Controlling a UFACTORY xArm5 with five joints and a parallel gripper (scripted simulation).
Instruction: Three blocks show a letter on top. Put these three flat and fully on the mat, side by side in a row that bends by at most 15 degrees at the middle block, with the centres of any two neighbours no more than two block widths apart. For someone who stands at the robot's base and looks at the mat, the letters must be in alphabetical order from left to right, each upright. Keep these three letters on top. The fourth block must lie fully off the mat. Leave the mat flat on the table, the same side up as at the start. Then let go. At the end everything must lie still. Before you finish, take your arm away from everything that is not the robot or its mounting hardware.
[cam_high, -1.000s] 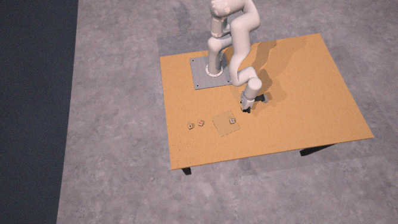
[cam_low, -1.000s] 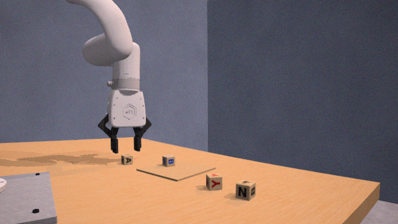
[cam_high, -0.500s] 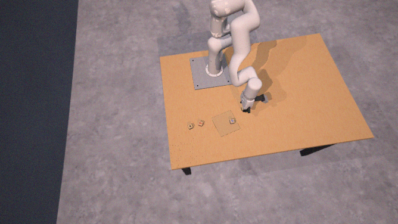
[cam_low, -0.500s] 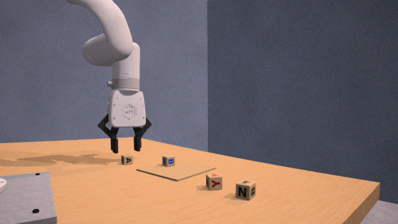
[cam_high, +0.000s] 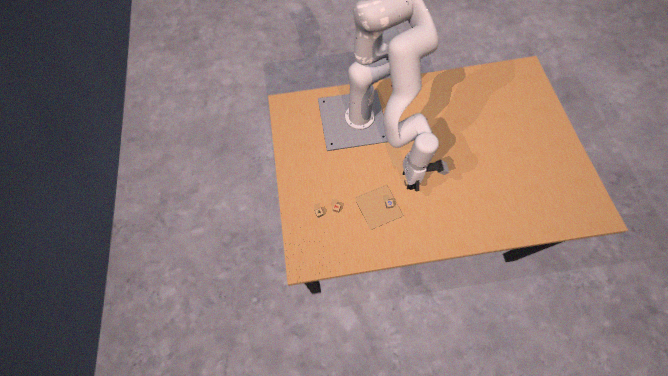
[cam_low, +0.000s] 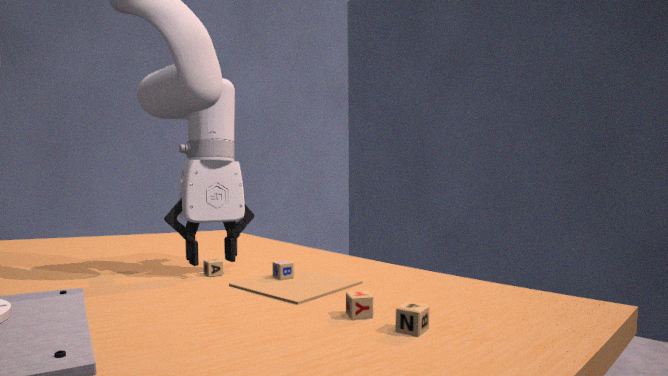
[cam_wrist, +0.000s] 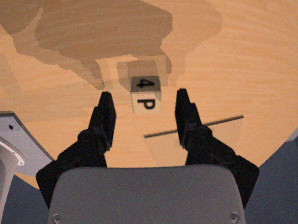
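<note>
Right now the thin tan mat is 60 mm ahead of my hand, 140 mm to the right of it and 40 mm below it. Round my hand: blue-lettered block: 70 mm ahead, 100 mm to the right, 20 mm below; then black-lettered block: 30 mm ahead, 370 mm to the right, 30 mm below; then red-lettered block: 30 mm ahead, 300 mm to the right, 30 mm below.
</note>
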